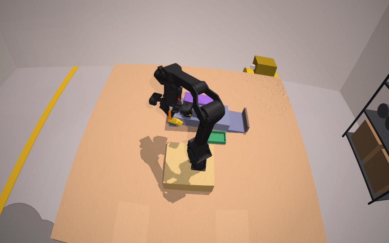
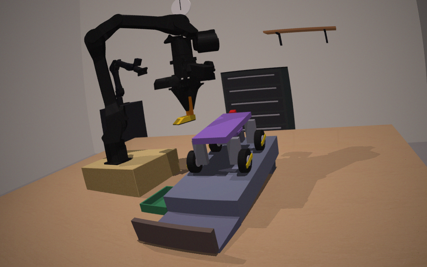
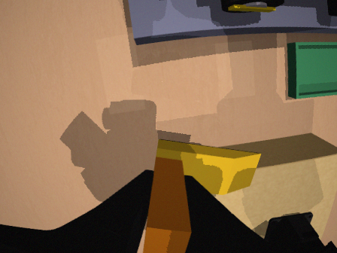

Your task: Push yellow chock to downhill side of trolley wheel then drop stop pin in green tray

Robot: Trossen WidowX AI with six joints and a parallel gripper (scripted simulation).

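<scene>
Right now my gripper tip is 20 mm to the left of the yellow chock, 10 mm past it and 10 mm above it. Also, from my gripper tip: red-headed stop pin (130 mm ahead, 40 mm below, 10 mm to the right); grey ramp (160 mm ahead, 130 mm to the right, 130 mm below); trolley (160 mm ahead, 120 mm to the right, 60 mm below).
</scene>
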